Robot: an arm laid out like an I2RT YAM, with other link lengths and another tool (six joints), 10 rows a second.
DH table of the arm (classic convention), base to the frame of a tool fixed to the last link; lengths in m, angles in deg. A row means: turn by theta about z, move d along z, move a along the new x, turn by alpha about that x. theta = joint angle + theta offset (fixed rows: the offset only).
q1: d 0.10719; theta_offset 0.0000; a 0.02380; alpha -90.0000
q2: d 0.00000; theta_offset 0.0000; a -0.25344; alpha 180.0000
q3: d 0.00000; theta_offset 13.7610; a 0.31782; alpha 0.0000
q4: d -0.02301; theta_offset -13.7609; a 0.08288; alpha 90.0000
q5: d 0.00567; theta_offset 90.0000; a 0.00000; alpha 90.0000
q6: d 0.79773; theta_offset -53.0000; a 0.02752; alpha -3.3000
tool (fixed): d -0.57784; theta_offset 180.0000; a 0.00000; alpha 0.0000
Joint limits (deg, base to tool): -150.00..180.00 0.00..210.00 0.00..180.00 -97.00..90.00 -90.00..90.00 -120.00..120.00
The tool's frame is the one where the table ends.
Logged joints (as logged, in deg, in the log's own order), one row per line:
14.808, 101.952, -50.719, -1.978, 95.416, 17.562
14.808, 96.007, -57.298, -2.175, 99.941, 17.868
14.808, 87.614, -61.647, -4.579, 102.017, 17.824
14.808, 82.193, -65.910, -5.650, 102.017, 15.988
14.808, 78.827, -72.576, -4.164, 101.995, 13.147
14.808, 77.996, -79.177, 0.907, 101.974, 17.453
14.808, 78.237, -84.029, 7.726, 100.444, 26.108
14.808, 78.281, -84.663, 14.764, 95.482, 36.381
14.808, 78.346, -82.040, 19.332, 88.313, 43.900
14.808, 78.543, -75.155, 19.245, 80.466, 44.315
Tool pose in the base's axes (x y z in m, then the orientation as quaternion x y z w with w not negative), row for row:
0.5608, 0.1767, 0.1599, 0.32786, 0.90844, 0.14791, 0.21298
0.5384, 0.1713, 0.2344, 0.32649, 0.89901, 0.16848, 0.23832
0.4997, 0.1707, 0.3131, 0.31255, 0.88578, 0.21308, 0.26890
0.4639, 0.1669, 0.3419, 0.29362, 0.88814, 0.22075, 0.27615
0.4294, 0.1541, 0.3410, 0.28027, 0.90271, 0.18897, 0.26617
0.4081, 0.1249, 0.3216, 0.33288, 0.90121, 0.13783, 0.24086
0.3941, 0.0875, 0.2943, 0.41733, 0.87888, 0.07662, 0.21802
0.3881, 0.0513, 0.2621, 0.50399, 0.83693, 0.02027, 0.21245
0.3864, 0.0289, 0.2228, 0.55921, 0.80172, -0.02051, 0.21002
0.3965, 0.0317, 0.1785, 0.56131, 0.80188, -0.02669, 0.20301
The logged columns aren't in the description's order. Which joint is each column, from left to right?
Columns, left to right: q1, q2, q4, q5, q3, q6.
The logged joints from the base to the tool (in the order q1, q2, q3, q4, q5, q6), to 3 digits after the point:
14.808, 101.952, 95.416, -50.719, -1.978, 17.562
14.808, 96.007, 99.941, -57.298, -2.175, 17.868
14.808, 87.614, 102.017, -61.647, -4.579, 17.824
14.808, 82.193, 102.017, -65.910, -5.650, 15.988
14.808, 78.827, 101.995, -72.576, -4.164, 13.147
14.808, 77.996, 101.974, -79.177, 0.907, 17.453
14.808, 78.237, 100.444, -84.029, 7.726, 26.108
14.808, 78.281, 95.482, -84.663, 14.764, 36.381
14.808, 78.346, 88.313, -82.040, 19.332, 43.900
14.808, 78.543, 80.466, -75.155, 19.245, 44.315

